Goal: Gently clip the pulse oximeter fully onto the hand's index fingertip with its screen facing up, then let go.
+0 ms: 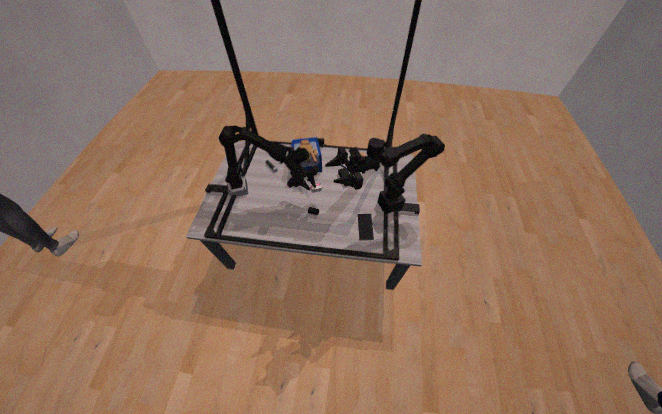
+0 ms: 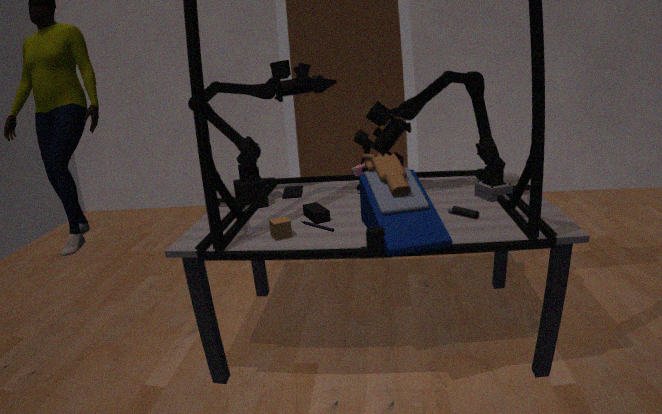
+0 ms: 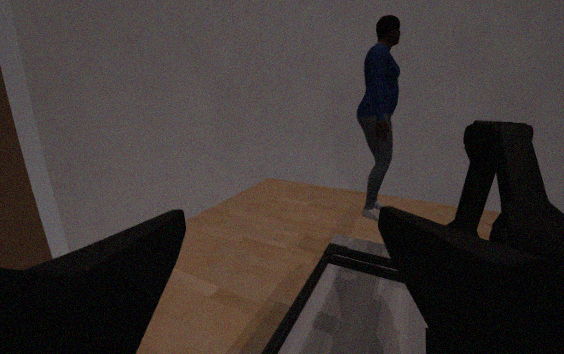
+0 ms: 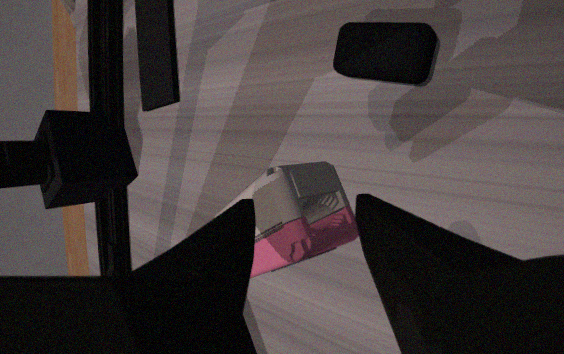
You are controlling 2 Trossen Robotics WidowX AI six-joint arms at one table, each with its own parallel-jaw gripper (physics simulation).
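Seen in the pictures: left gripper, fingertip midpoint: [image 1: 329, 173] [image 2: 331, 81] [image 3: 283, 218]; right gripper, fingertip midpoint: [image 1: 312, 188] [image 2: 365, 167] [image 4: 305, 208]; left arm's base, origin of the base link: [image 1: 392, 195] [image 2: 249, 180] [image 4: 45, 162]; right arm's base, origin of the base link: [image 1: 236, 184] [image 2: 493, 183].
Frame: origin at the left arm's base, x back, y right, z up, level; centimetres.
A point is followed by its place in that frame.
The pulse oximeter [image 1: 315, 187] [image 2: 359, 169] {x -34.2, y 20.3, z 2.1 cm} [image 4: 302, 214] {x -38.2, y 18.6, z 3.2 cm} is grey above and pink below. My right gripper [image 1: 306, 183] {x -37.6, y 18.5, z 2.1 cm} [image 2: 361, 162] {x -37.6, y 18.5, z 2.1 cm} [image 4: 305, 208] {x -37.6, y 18.5, z 2.1 cm} is shut on it and holds it in the air above the table. It hangs just beyond the fingertips of the tan hand [image 1: 309, 152] {x -32.4, y 37.4, z 9.2 cm} [image 2: 391, 170] {x -31.9, y 46.0, z 6.8 cm}. The hand lies on a grey pad [image 2: 395, 201] {x -28.3, y 53.7, z 0.1 cm} on the blue wedge block [image 1: 295, 144] [image 2: 407, 230]. I cannot make out the index fingertip. My left gripper [image 1: 337, 170] {x -35.0, y -0.1, z 32.5 cm} [image 2: 329, 83] {x -35.0, y -0.1, z 32.5 cm} [image 3: 283, 218] {x -35.0, y -0.1, z 32.5 cm} is open and empty, raised high and pointing off the table.
A black box [image 1: 313, 210] {x -40.4, y 10.9, z -6.3 cm} [image 2: 316, 212] [image 4: 386, 53] {x -40.8, y 11.9, z -6.2 cm}, a flat black pad [image 1: 365, 226] {x -18.3, y -7.1, z -8.7 cm} [image 2: 292, 191] {x -17.7, y -6.0, z -8.7 cm} [image 4: 158, 53] {x -18.6, y -5.0, z -8.7 cm}, a black cylinder [image 1: 271, 166] {x -53.6, y 51.6, z -7.3 cm} [image 2: 464, 212] {x -52.7, y 54.3, z -7.8 cm}, a wooden cube [image 2: 280, 227] {x 0.5, y 39.1, z -5.8 cm} and a pen [image 2: 318, 226] {x -11.8, y 36.4, z -8.9 cm} lie on the table. A person [image 3: 380, 105] stands on the floor beyond.
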